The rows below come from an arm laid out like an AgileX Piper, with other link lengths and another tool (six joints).
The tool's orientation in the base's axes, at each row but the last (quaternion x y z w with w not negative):
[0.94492, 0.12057, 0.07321, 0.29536]
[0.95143, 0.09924, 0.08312, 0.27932]
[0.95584, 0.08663, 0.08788, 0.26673]
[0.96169, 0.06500, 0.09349, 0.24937]
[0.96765, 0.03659, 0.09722, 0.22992]
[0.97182, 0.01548, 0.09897, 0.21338]
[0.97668, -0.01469, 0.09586, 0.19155]
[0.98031, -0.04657, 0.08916, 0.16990]
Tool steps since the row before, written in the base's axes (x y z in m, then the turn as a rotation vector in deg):
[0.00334, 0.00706, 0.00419, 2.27, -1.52, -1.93]
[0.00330, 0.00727, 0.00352, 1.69, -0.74, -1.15]
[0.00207, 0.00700, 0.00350, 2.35, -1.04, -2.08]
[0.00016, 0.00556, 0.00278, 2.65, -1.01, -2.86]
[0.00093, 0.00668, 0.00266, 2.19, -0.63, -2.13]
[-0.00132, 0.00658, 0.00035, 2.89, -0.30, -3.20]
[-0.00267, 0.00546, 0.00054, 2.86, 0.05, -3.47]
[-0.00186, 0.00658, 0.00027, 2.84, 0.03, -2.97]
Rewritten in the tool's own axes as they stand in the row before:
[0.00540, -0.00259, -0.00653, 1.64, 0.52, 2.87]
[0.00526, -0.00359, -0.00596, 1.34, 0.22, 1.70]
[0.00392, -0.00382, -0.00597, 1.80, 0.06, 2.77]
[0.00152, -0.00344, -0.00495, 1.99, -0.32, 3.49]
[0.00214, -0.00473, -0.00506, 1.71, -0.34, 2.59]
[-0.00075, -0.00582, -0.00328, 2.22, -1.10, 3.54]
[-0.00247, -0.00468, -0.00303, 2.14, -1.52, 3.65]
[-0.00217, -0.00586, -0.00279, 2.21, -1.34, 3.19]

